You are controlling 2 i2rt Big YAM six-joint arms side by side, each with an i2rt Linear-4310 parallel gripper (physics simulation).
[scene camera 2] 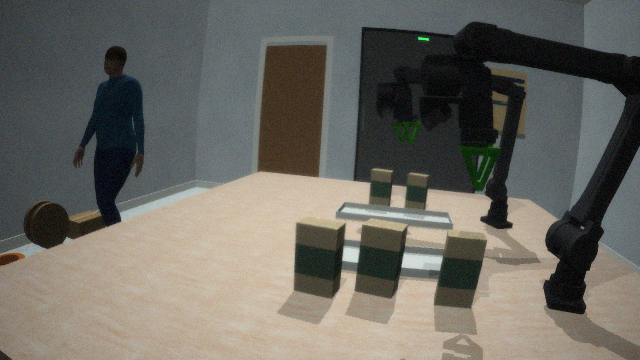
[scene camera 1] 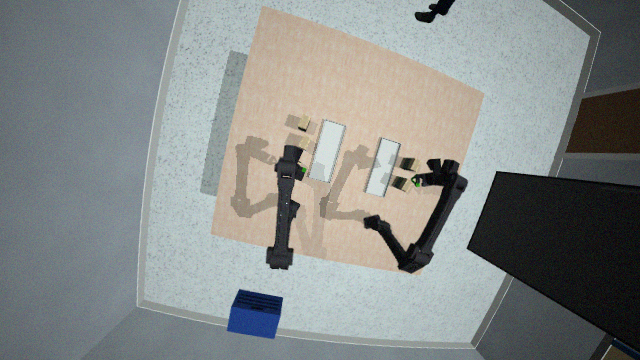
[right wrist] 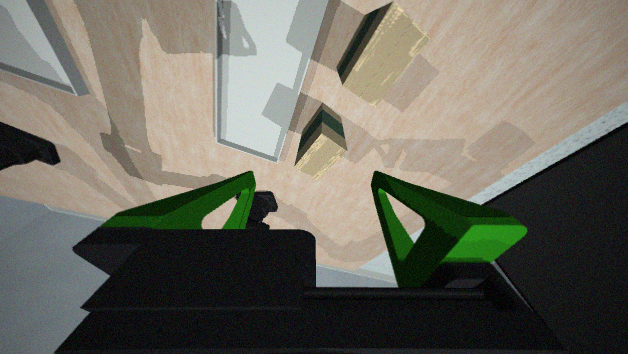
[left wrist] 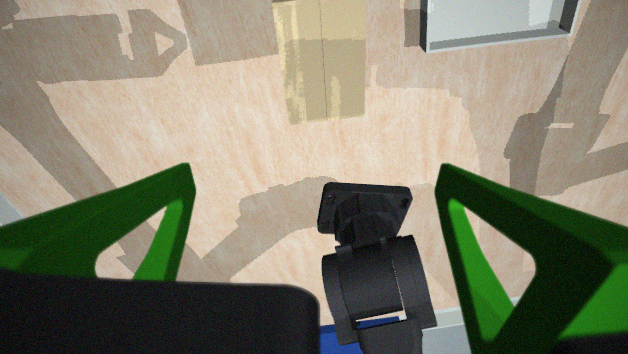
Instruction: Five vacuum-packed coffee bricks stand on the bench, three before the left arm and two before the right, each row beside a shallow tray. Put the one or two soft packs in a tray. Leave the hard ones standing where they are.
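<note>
Three bricks with green bands stand upright in a row beside a shallow tray. Two more bricks stand beside the other tray. No brick shows in the visible parts of the trays. My left gripper is open and empty, above and to the base side of the row's brick nearest the arm's base. My right gripper is open and empty, raised above the two bricks' row. Hard or soft cannot be seen.
The left arm hides part of its row in scene camera 1. The right arm bends round the right side of the bench. A person stands beyond the bench. A blue box is on the floor.
</note>
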